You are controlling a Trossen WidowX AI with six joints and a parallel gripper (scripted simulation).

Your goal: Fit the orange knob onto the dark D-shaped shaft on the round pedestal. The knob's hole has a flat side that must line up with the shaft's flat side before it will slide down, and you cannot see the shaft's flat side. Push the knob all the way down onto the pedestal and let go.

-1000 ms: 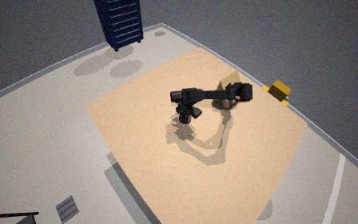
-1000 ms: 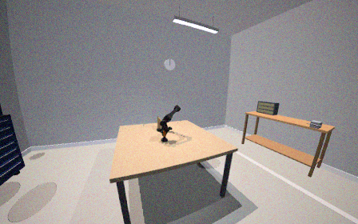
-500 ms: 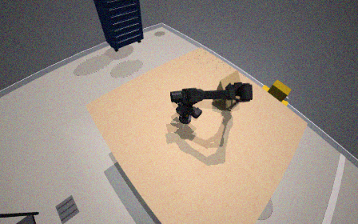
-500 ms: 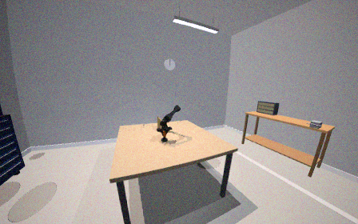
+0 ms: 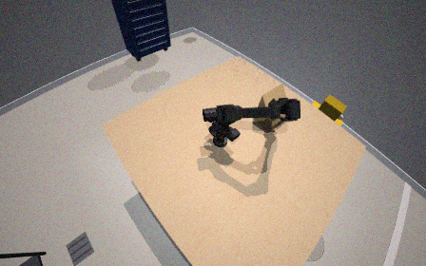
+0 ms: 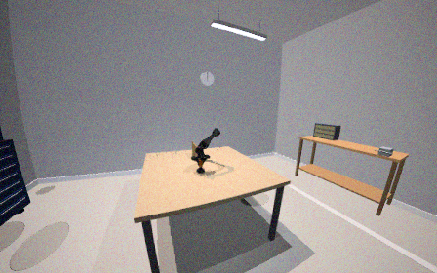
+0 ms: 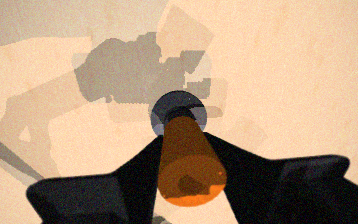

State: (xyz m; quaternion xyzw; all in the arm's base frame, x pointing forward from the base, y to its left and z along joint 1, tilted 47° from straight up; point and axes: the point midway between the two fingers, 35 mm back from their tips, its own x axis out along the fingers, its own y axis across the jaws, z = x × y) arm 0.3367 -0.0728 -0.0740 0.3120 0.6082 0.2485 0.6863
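Right now my gripper tip is 20 mm below the orange knob. Also, from my gripper tip: pedestal (40 mm below).
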